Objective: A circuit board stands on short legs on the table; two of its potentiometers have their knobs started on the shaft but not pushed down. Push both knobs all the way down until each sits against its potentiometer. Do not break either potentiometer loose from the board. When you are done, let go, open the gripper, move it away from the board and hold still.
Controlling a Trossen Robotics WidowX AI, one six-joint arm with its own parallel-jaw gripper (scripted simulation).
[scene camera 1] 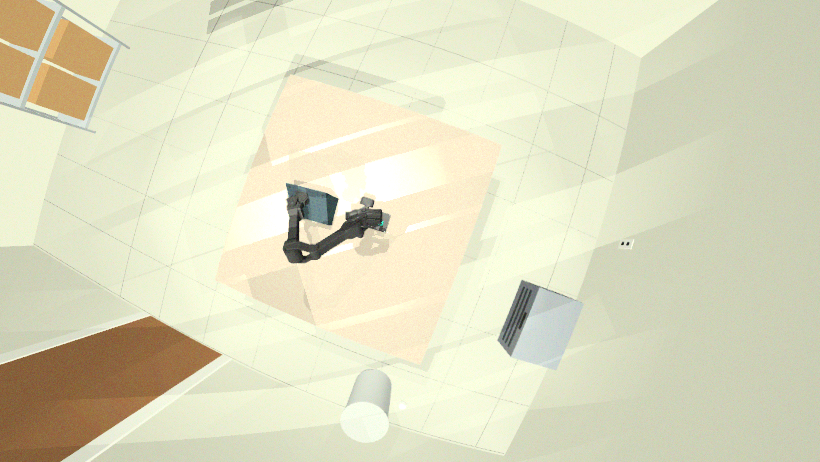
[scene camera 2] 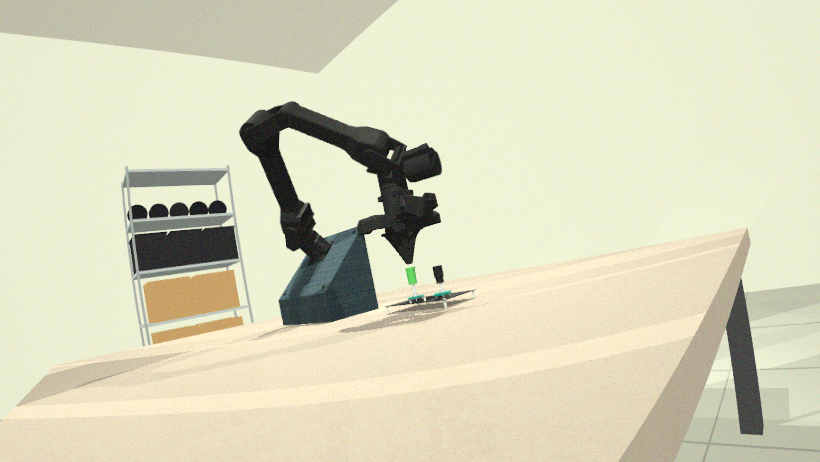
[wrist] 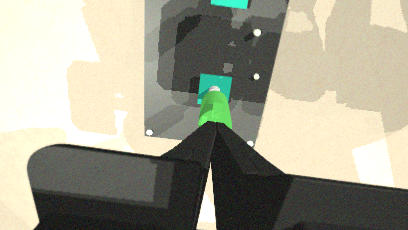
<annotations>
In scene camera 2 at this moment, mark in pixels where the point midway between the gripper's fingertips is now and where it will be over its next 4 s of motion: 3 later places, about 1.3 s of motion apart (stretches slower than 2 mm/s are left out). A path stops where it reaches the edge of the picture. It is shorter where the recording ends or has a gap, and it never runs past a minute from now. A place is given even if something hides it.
The gripper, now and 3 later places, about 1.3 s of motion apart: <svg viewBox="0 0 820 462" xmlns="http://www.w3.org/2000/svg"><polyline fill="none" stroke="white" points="409,264 410,267 411,272 411,276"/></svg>
</annotations>
